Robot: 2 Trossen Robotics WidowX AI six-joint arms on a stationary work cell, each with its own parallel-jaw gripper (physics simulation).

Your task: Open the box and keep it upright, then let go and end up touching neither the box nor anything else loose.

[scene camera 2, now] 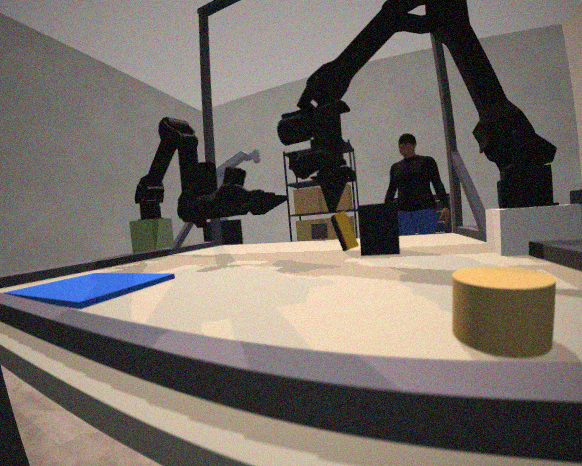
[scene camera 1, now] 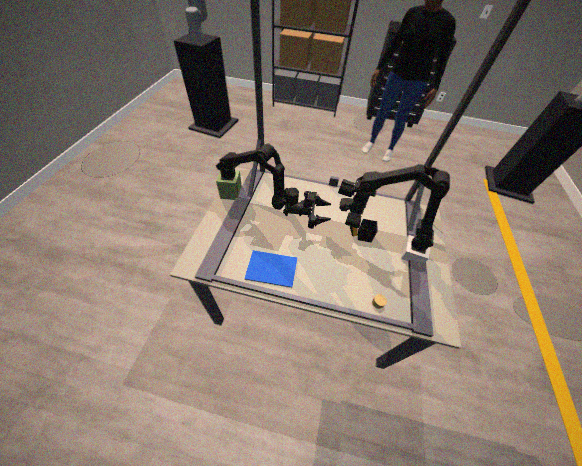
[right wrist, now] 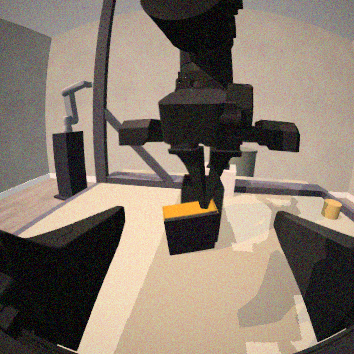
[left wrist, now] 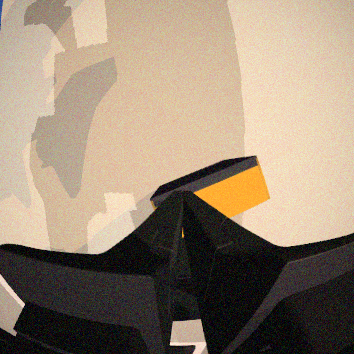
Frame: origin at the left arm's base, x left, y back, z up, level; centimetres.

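Seen in the pictures: left gripper, between the fingertips: [scene camera 2: 332, 212] [right wrist: 204, 207] [left wrist: 180, 198]; right gripper, between the fingertips: [scene camera 2: 281, 196] [scene camera 1: 330, 211] [right wrist: 203, 217]; left arm's base, origin of its link: [scene camera 2: 526, 207] [scene camera 1: 418, 246] [left wrist: 175, 349]; right arm's base, origin of its link: [scene camera 1: 228, 175].
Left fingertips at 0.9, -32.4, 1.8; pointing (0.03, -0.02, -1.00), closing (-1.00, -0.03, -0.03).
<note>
Offsets run from my left fingertips to a thing's top centre, as dx, dy, dz. "spot": to the spot under its first point.
The black box {-1.8, +8.5, +0.8} [scene camera 1: 367, 230] [scene camera 2: 379, 230] stands upright on the table. Its yellow-and-black lid {-1.8, +1.5, +0.1} [scene camera 1: 354, 232] [scene camera 2: 344, 231] [left wrist: 235, 192] [right wrist: 190, 235] is swung down on the box's left side in the scene views, tilted. Whether it is still joined to the box is hidden. My left gripper [scene camera 1: 354, 225] [scene camera 2: 333, 210] [left wrist: 180, 198] [right wrist: 204, 207] is shut and empty, pointing down with its tips at the lid's upper edge; contact is hard to tell. My right gripper [scene camera 1: 330, 211] [scene camera 2: 285, 198] [right wrist: 203, 217] is open and empty, apart from the lid and facing it.
A flat blue square {spot: +34.5, -26.1, -7.7} [scene camera 1: 271, 269] [scene camera 2: 92, 289] lies at the front left of the table. A yellow cylinder {+30.6, +21.2, -5.0} [scene camera 1: 379, 301] [scene camera 2: 504, 312] [right wrist: 331, 209] stands at the front right. Frame rails [scene camera 1: 420, 295] edge the table, and a person [scene camera 1: 425, 45] stands behind it.
</note>
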